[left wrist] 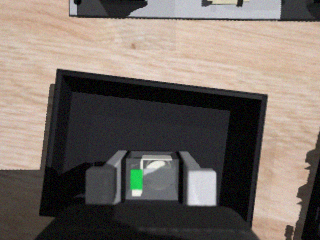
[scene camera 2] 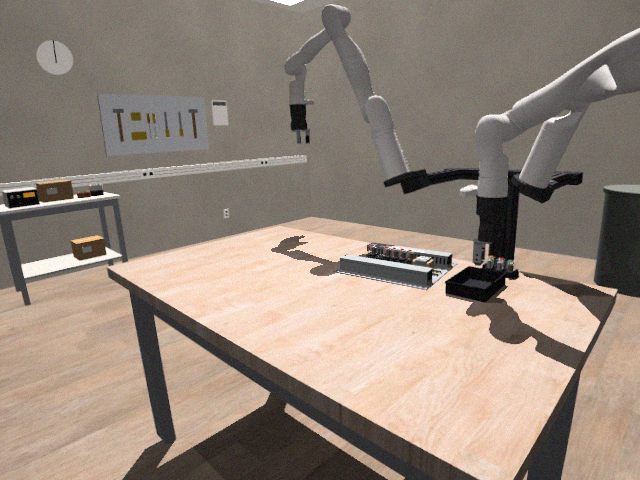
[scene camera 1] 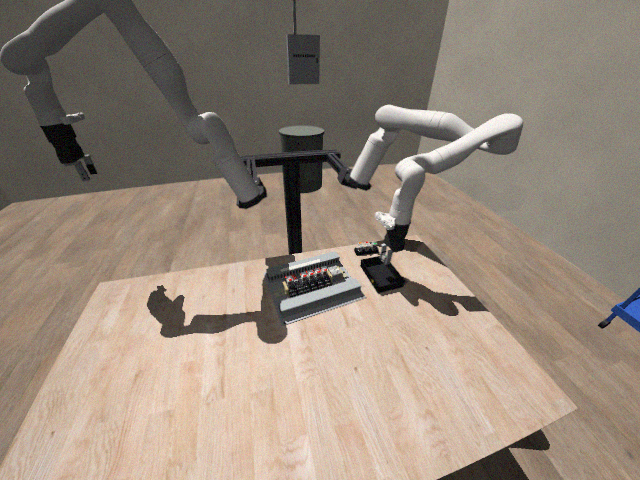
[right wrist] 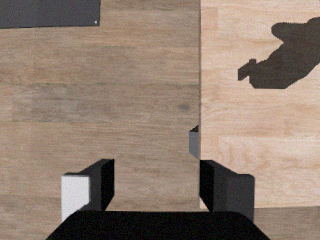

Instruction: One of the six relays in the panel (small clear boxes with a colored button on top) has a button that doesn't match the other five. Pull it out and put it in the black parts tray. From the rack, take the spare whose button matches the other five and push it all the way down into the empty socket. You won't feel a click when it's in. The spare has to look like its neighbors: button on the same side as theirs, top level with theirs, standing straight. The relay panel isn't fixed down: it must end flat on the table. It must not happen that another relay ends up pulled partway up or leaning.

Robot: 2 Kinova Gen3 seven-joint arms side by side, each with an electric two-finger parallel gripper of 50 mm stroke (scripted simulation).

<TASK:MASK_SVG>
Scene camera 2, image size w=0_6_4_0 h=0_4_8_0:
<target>my left gripper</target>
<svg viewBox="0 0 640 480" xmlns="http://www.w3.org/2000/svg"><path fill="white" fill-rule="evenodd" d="M507 199L477 198L476 214L480 216L480 225L477 239L473 239L472 262L481 263L482 249L485 249L486 244L492 244L492 242L496 242L501 237L501 219L507 213Z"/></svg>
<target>relay panel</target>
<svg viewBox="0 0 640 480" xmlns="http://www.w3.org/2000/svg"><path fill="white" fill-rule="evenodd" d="M333 272L427 290L457 263L452 262L452 253L372 242L367 245L367 252L362 257L347 254L340 257L340 268ZM383 247L393 246L416 249L416 259L412 262L406 262L406 260L400 261L398 259L383 258ZM368 245L378 244L378 255L369 256Z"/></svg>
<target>black parts tray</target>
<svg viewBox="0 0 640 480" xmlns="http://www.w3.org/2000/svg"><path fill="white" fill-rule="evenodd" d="M445 293L485 303L505 285L507 273L468 266L445 281Z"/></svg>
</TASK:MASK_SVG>
